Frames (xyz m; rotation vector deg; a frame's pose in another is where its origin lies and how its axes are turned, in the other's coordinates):
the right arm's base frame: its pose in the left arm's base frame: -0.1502 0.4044 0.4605 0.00 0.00 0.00
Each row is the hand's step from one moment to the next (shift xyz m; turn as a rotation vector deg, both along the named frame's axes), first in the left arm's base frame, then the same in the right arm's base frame.
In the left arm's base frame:
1: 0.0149 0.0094 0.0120 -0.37 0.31 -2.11
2: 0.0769 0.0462 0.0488 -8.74 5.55 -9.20
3: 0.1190 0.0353 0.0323 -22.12 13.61 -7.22
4: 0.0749 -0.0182 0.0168 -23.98 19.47 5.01
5: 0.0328 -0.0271 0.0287 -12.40 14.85 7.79
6: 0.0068 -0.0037 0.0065 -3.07 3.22 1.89
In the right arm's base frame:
1: 0.0149 0.0094 0.0120 -0.37 0.31 -2.11
2: 0.0769 0.0462 0.0488 -8.74 5.55 -9.20
3: 0.1190 0.0353 0.0323 -22.12 13.61 -7.22
4: 0.0749 -0.0182 0.0168 -23.98 19.47 5.01
5: 0.0328 -0.0271 0.0287 -12.40 14.85 7.79
6: 0.0068 -0.0037 0.0065 -3.07 3.22 1.89

